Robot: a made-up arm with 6 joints.
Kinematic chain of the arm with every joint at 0, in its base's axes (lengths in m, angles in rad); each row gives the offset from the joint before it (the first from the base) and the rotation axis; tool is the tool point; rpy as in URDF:
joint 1: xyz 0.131 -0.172 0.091 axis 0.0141 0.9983 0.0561
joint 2: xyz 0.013 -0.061 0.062 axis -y
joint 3: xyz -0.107 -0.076 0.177 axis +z
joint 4: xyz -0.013 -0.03 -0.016 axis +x
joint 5: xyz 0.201 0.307 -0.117 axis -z
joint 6: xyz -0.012 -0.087 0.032 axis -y
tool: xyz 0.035 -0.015 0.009 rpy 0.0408 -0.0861 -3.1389
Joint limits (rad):
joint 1: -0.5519..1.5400
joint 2: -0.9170..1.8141
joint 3: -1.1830..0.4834
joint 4: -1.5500..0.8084
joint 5: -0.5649..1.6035
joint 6: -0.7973..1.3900
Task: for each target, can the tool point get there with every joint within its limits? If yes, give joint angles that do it. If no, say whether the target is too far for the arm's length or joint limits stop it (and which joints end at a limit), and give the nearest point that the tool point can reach.
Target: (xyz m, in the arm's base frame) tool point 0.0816 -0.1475 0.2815
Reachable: yes | joints 0.0053 1.1589 -0.0698 0.0005 0.0251 0.9242
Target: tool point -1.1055 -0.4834 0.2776
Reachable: no: too far | nearest point -0.2798 -0.2894 0.1912 | short by 0.853 m
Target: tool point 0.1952 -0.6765 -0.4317
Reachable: no: joint limits stop it (at a limit: joint 1, joint 2, joint 3, joint 4, joint 5) | nearest point 0.2481 -0.4522 -0.2587 | short by 0.288 m
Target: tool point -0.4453 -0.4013 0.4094
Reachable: no: joint limits stop it (at a limit: joint 1, joint 3, joint 4, joint 5, joint 6) | nearest point -0.2448 -0.2906 0.3163 | short by 0.247 m
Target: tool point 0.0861 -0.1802 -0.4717
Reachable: no: joint limits stop it (at a limit: joint 1, joint 2, joint 4, joint 5) | nearest point 0.1985 -0.2264 -0.2688 | short by 0.237 m
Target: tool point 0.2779 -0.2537 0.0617
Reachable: yes | joints 1.2887 1.1346 -0.1974 -0.7643 0.0613 1.1015
